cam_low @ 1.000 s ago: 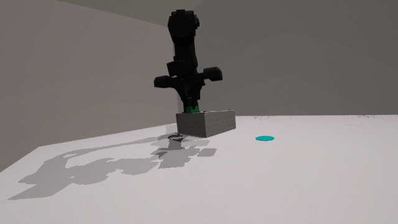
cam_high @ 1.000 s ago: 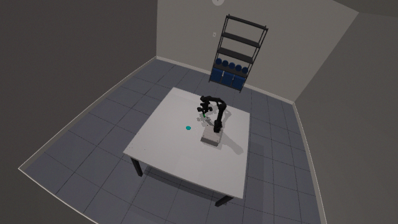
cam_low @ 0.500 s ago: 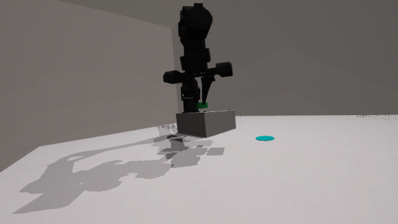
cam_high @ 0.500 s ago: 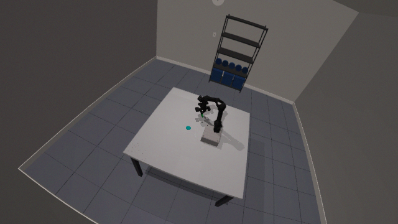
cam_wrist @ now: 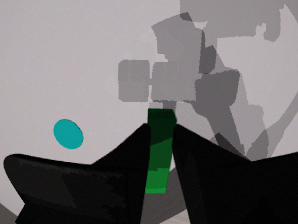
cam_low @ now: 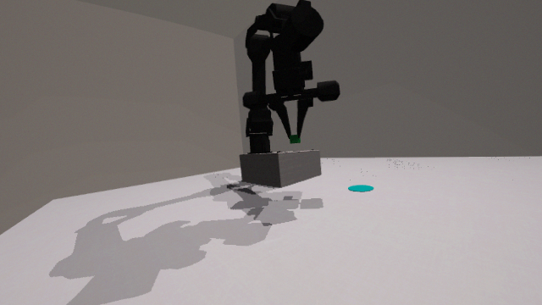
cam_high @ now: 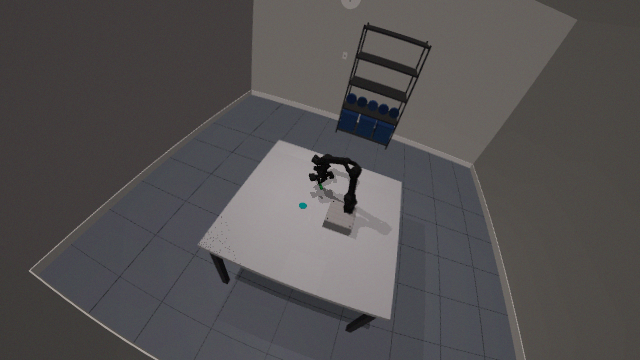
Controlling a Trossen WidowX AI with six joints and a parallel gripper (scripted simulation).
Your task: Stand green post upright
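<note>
The cyan circle lies 140 mm to the left of my gripper tip, 130 mm below it and 90 mm ahead of it. Round my gripper tip: green post: 20 mm to the left, 10 mm behind.
</note>
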